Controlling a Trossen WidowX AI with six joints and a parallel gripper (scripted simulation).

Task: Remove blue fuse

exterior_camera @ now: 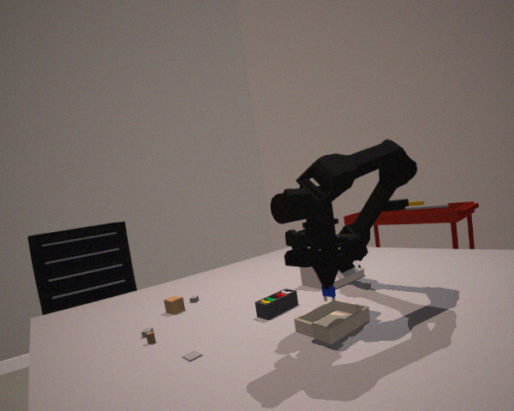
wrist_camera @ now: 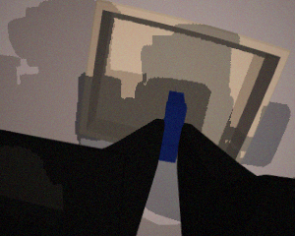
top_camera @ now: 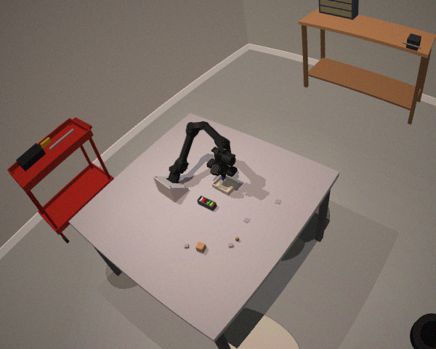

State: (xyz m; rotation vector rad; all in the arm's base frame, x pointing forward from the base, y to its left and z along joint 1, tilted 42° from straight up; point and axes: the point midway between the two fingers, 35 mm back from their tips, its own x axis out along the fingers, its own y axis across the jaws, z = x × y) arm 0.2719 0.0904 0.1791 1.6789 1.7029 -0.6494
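The beige tray is 80 mm below my gripper tip. Also, from my gripper tip: blue fuse 10 mm below; green fuse 30 mm ahead, 180 mm to the right, 60 mm below; yellow fuse 40 mm ahead, 170 mm to the right, 60 mm below.
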